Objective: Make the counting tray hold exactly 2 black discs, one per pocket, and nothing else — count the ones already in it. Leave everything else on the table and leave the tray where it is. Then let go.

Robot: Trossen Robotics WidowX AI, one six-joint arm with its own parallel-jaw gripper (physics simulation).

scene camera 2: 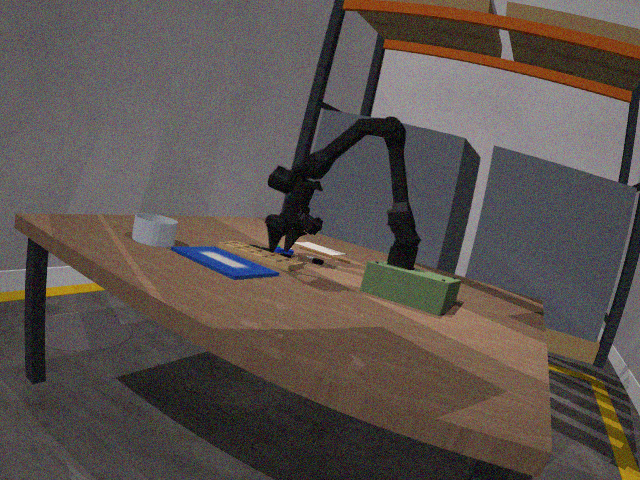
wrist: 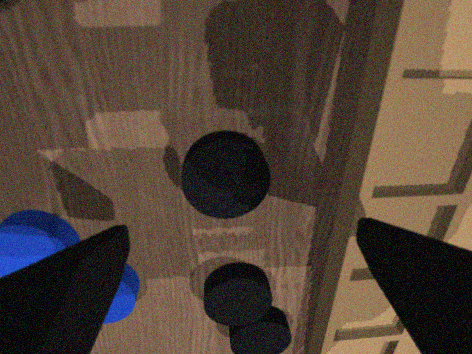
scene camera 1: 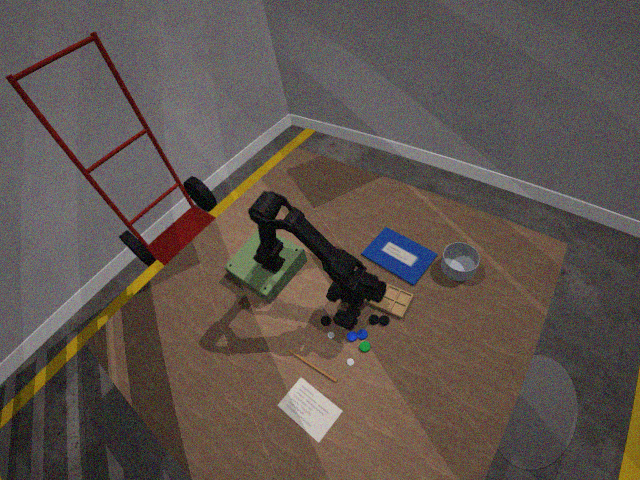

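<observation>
The wooden counting tray [scene camera 1: 406, 310] [scene camera 2: 294, 267] [wrist: 380, 125] lies flat. The pockets that show are empty; the arm hides part of it in scene view 1. In the wrist view a black disc [wrist: 226, 174] lies flat on the table left of the tray, ahead of the fingertips. Two more black discs [wrist: 237, 293] [wrist: 261, 332] lie nearly touching, lower down; two black discs [scene camera 1: 373, 319] [scene camera 1: 384, 320] show beside the tray in scene view 1. Another black disc [scene camera 1: 325, 320] lies apart, left of the gripper. My gripper [wrist: 245, 232] [scene camera 2: 280, 249] is open and empty, low over the table beside the tray.
Two blue discs [scene camera 1: 352, 336] [scene camera 1: 362, 334], a green disc [scene camera 1: 364, 346] and two small white discs [scene camera 1: 330, 335] [scene camera 1: 350, 362] lie near the gripper. A pencil [scene camera 1: 312, 366], a paper sheet [scene camera 1: 310, 408], a blue folder [scene camera 1: 377, 245] and a round bowl [scene camera 1: 460, 261] [scene camera 2: 154, 229] are farther out.
</observation>
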